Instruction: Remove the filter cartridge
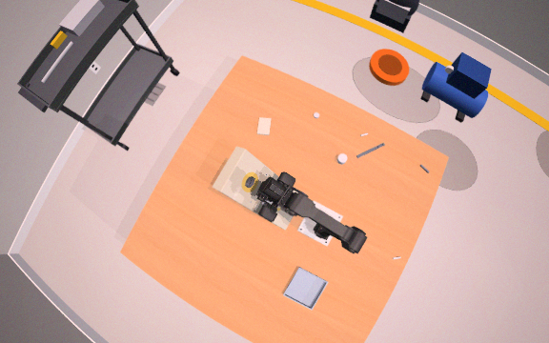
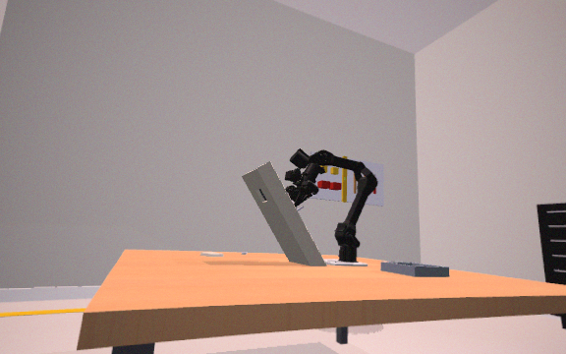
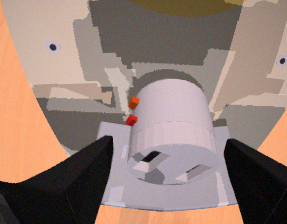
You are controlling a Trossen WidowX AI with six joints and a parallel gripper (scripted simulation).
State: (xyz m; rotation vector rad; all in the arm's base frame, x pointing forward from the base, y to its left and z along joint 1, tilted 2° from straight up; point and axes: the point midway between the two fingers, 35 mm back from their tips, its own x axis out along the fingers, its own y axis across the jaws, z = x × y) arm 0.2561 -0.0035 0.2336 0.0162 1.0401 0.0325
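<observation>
My gripper tip is now 340 mm past the grey tray, 280 mm to the right of it and 210 mm above it. Round my gripper tip: round filter cartridge: right at my gripper tip; white card: 230 mm ahead, 310 mm to the right, 210 mm below; white knob: 190 mm behind, 340 mm to the right, 200 mm below.
</observation>
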